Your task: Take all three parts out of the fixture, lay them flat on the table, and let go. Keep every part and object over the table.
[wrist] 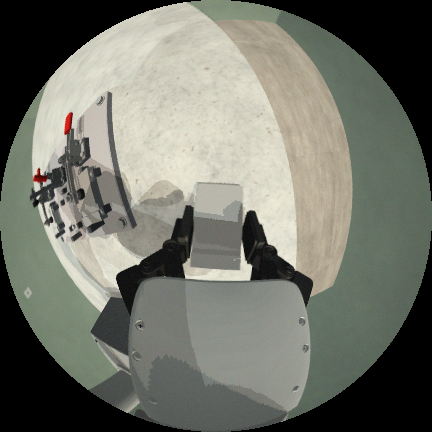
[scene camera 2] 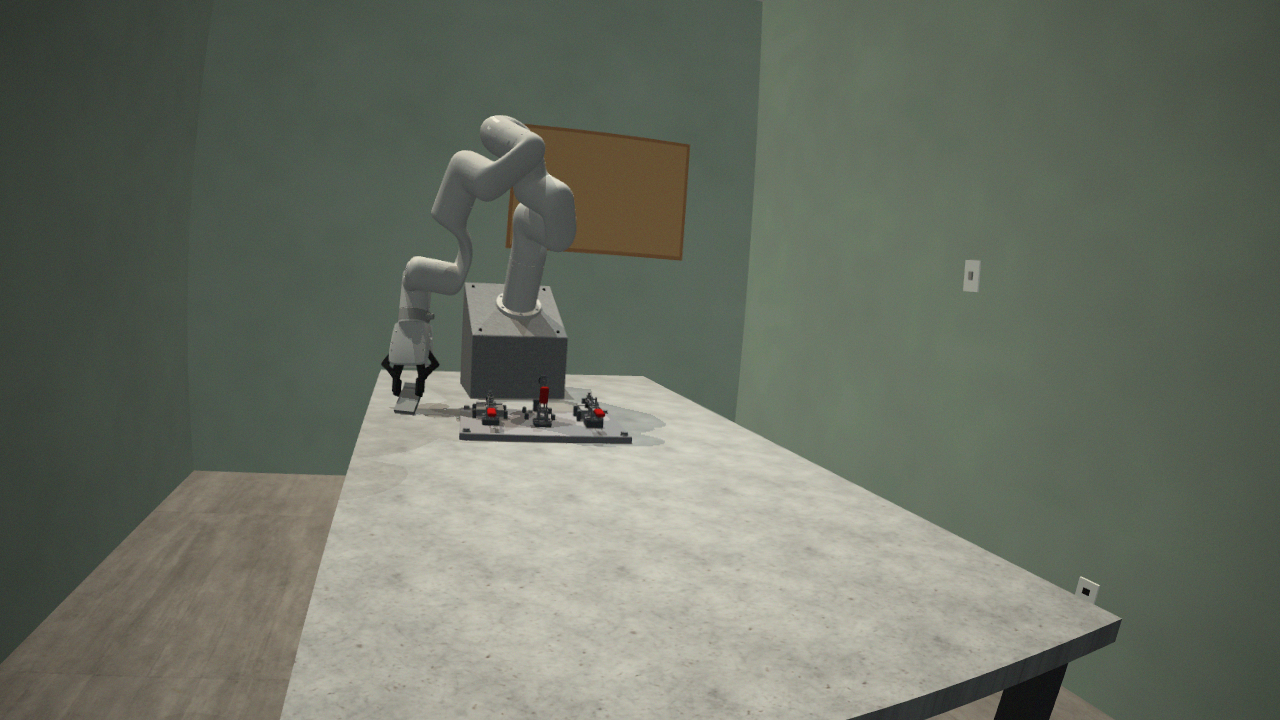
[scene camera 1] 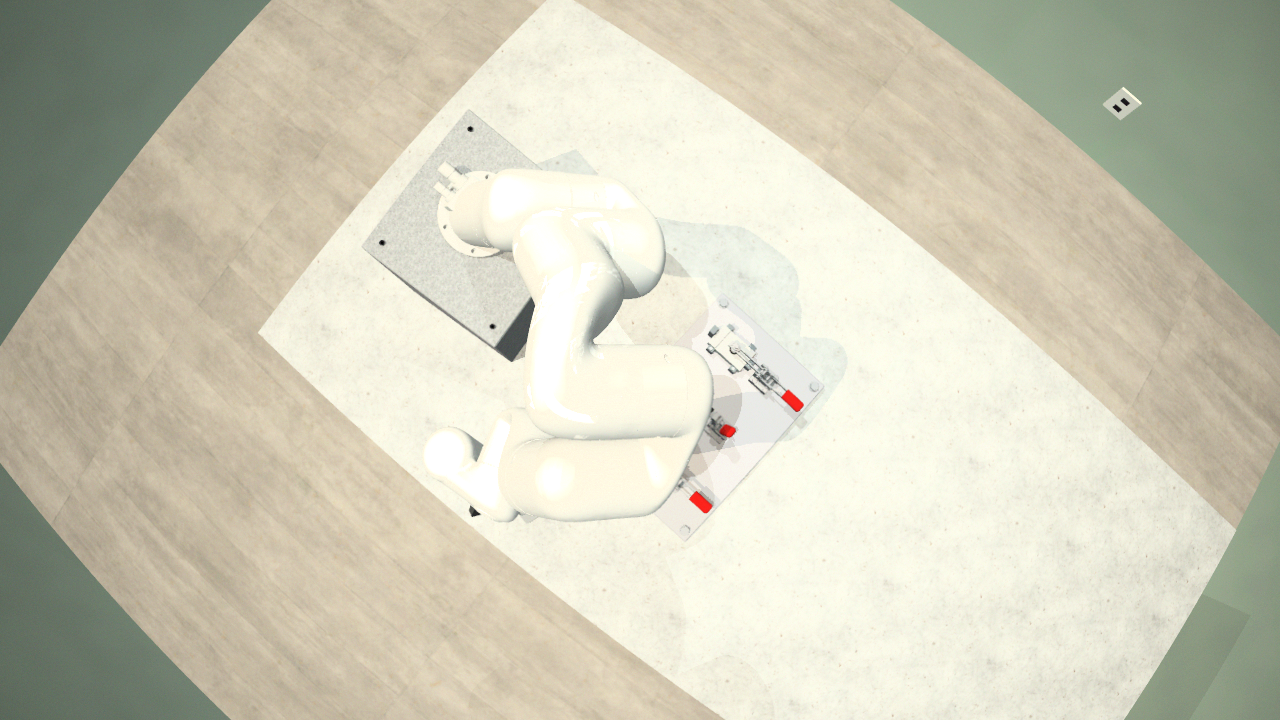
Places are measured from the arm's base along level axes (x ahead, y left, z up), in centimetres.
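Where they show: gripper, fingertip midpoint: (wrist: pixel 218 218) (scene camera 2: pixel 407 396); arm's base, origin of the base link: (scene camera 2: pixel 518 305).
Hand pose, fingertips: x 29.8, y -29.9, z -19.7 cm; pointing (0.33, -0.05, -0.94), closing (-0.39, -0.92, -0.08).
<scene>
Things, the pixels of their top centre, and the offset from my fingertips. Level surfaces: height alone.
- held part, middle of its top: (wrist: pixel 216 240) (scene camera 2: pixel 409 385) dx -0.9, dy +0.4, dz +2.3 cm
- fixture, middle of its top: (scene camera 1: pixel 704 416) (scene camera 2: pixel 540 421) (wrist: pixel 65 188) dx +14.1, dy +29.0, dz -2.2 cm
- raised red handle, middle of its top: (scene camera 2: pixel 544 388) dx +18.3, dy +28.6, dz +5.9 cm
- table, its level: dz -3.7 cm
My gripper (scene camera 2: pixel 409 391) (wrist: pixel 218 218) is shut on a grey block-like part. The held part (scene camera 2: pixel 406 402) (wrist: pixel 218 201) hangs tilted from the fingers, its lower end close to the table top; I cannot tell if it touches. In scene camera 1 the arm hides the part and most of the gripper. The fixture (scene camera 1: pixel 760 447) (scene camera 2: pixel 537 437) (wrist: pixel 98 131) lies apart from the gripper. Its middle clamp has a raised red handle (scene camera 2: pixel 544 394); the outer red handles (scene camera 1: pixel 792 400) (scene camera 1: pixel 700 502) lie low. Whether other parts sit in it I cannot tell.
The table (scene camera 1: pixel 939 501) (scene camera 2: pixel 626 555) (wrist: pixel 200 100) has its long edge close beside the gripper, with the floor (scene camera 1: pixel 313 537) (wrist: pixel 320 200) beyond. The grey pedestal (scene camera 1: pixel 429 241) (scene camera 2: pixel 519 367) stands behind the fixture, and the arm reaches over part of the fixture.
</scene>
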